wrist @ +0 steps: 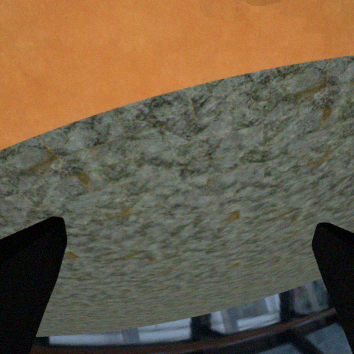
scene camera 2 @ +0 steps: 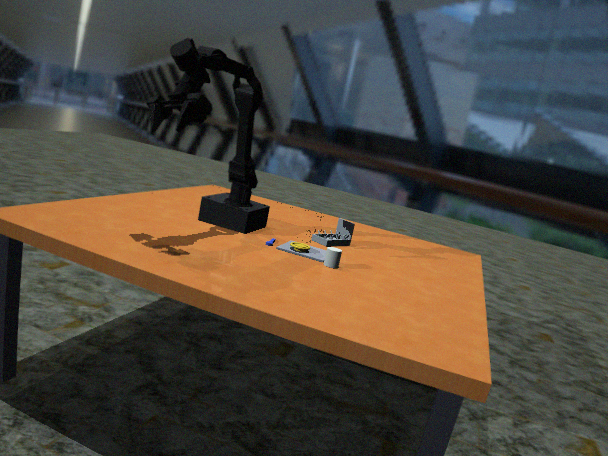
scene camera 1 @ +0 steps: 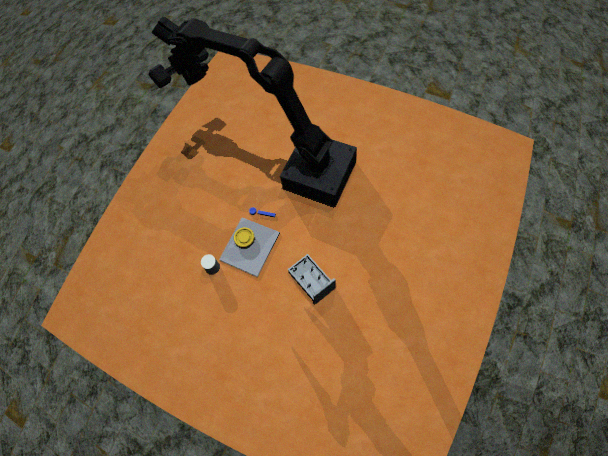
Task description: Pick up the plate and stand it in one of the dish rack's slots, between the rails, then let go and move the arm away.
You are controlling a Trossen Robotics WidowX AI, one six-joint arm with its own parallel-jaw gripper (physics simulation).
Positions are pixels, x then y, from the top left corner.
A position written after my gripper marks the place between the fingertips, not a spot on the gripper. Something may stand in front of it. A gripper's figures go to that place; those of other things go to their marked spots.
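Labels:
Lens distances: my gripper [scene camera 1: 173,77] at 1320 mm from the lens, a grey mat [scene camera 1: 251,259] at 1230 mm from the lens, and a grey dish rack [scene camera 1: 306,272] at 1190 mm from the lens.

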